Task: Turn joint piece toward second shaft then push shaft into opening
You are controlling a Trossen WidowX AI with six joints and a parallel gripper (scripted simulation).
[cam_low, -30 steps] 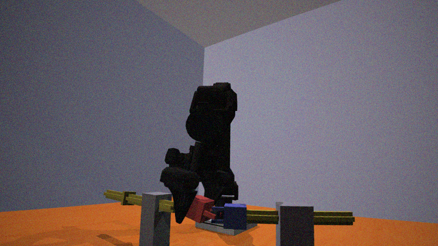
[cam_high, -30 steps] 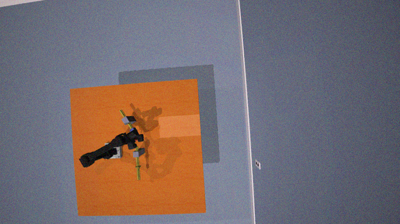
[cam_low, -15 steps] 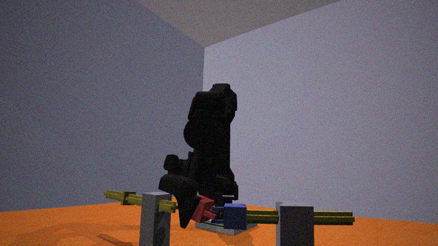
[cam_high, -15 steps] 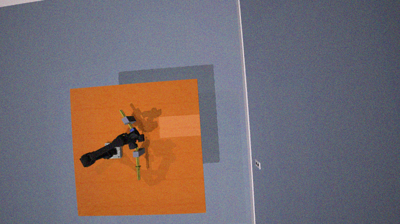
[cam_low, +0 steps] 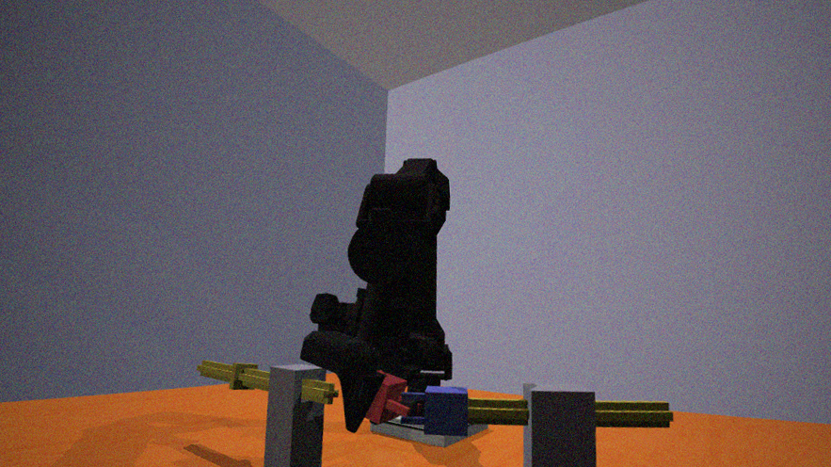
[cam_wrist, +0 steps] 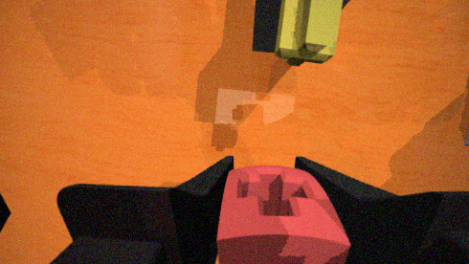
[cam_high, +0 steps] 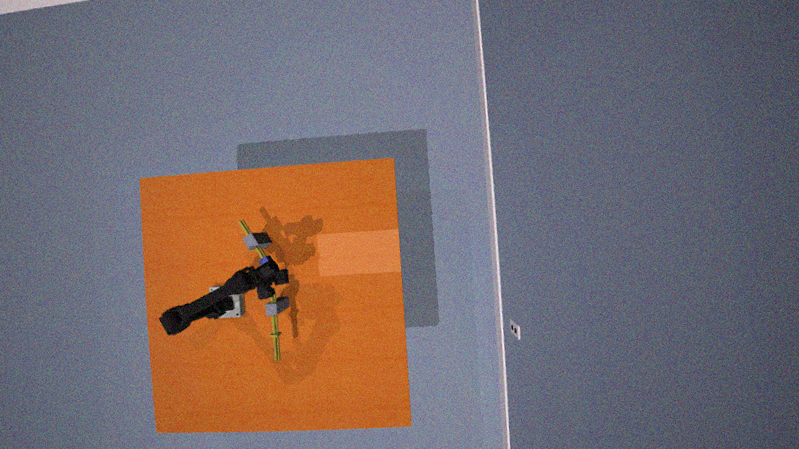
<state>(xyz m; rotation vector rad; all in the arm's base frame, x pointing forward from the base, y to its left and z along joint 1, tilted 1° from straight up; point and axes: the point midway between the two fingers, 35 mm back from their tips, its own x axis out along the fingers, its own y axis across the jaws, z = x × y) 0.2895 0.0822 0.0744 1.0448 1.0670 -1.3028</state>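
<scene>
Right now my gripper tip is 20 mm to the right of the dark red square joint piece and 30 mm below it.
</scene>
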